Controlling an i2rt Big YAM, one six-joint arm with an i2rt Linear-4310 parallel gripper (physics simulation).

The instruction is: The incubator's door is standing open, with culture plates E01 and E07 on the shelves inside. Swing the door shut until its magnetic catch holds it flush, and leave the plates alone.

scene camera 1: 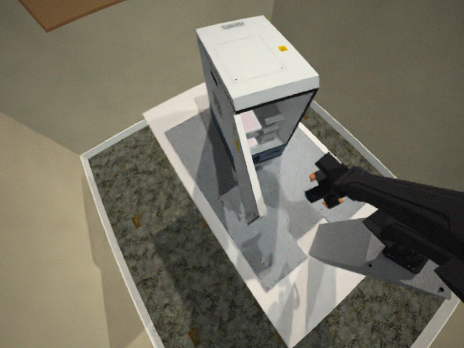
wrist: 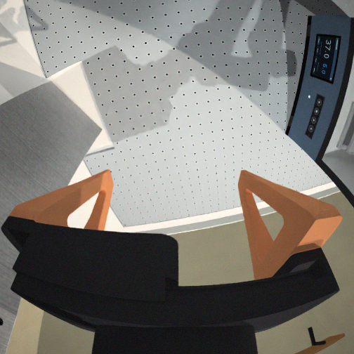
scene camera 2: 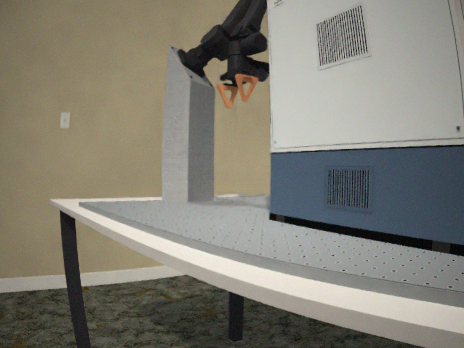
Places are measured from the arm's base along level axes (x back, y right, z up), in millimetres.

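Where they show: gripper, fingertip midpoint: (scene camera 2: 236,104); arm's base at its link origin: (scene camera 1: 410,246) (scene camera 2: 189,64).
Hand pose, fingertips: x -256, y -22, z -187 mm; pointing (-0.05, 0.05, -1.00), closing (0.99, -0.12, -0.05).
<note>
Each offset is from my fingertips to the top centre of the thing. "spot": to the spot under its first point. Level surfaces: height alone.
The white and blue incubator (scene camera 1: 256,60) (scene camera 2: 300,110) (wrist: 309,117) stands on the grey perforated board. Its door @(spot: dx -139, dy -266, dz +230 mm) (scene camera 1: 250,175) stands wide open in scene camera 1, hinged at the front left corner and reaching forward from the cabinet. Pinkish-white plates @(dx -424, dy -81, dz +48 mm) (scene camera 1: 250,121) show on the shelves inside; their labels cannot be read. My gripper (scene camera 1: 322,190) (scene camera 2: 237,103) (wrist: 175,176) is open and empty, in the air in front of the cabinet, on the opening's side of the door and apart from it. The door does not show in scene camera 2 and cannot be made out in the wrist view.
The arm's grey pedestal (scene camera 1: 340,245) (scene camera 2: 177,140) (wrist: 40,135) stands near the front of the white table @(dz -298 mm) (scene camera 1: 161,119) (scene camera 2: 240,265). The perforated board @(dz -285 mm) (scene camera 2: 200,225) (wrist: 195,150) lies between pedestal and incubator. The incubator's display (wrist: 326,59) is lit at the upper right of the wrist view.
</note>
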